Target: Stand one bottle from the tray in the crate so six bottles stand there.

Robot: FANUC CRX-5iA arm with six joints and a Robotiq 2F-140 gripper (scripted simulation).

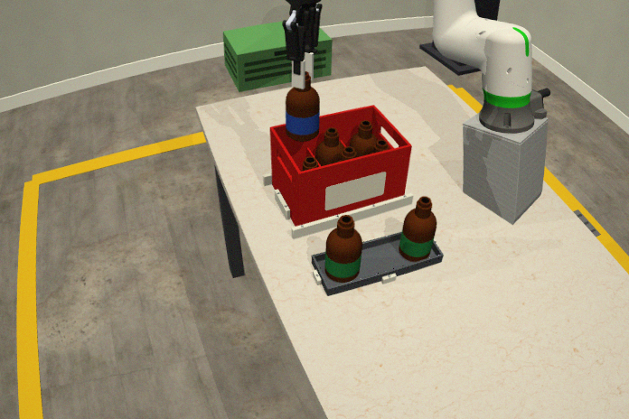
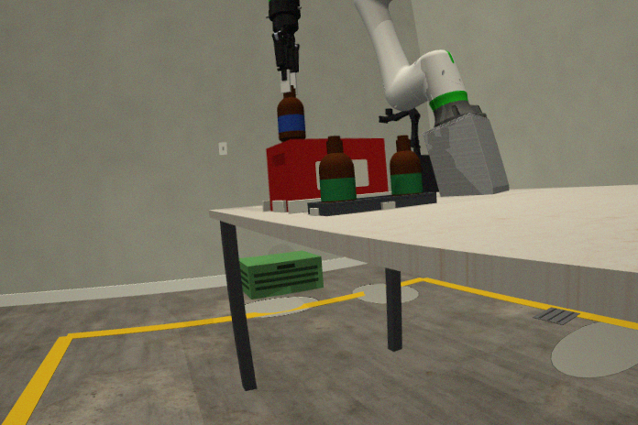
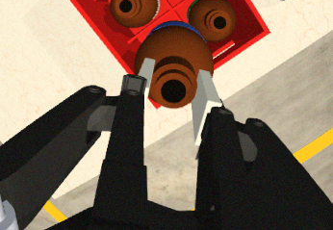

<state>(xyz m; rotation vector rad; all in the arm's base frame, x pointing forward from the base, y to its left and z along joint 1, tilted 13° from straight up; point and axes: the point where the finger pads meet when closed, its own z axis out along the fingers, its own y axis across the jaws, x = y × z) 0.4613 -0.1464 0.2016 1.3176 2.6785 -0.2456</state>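
Right now my hand is 90 mm above the glass bottle. Round my hand: grey tray: 50 mm behind, 270 mm to the left, 340 mm below; red crate: 80 mm behind, 30 mm to the left, 270 mm below.
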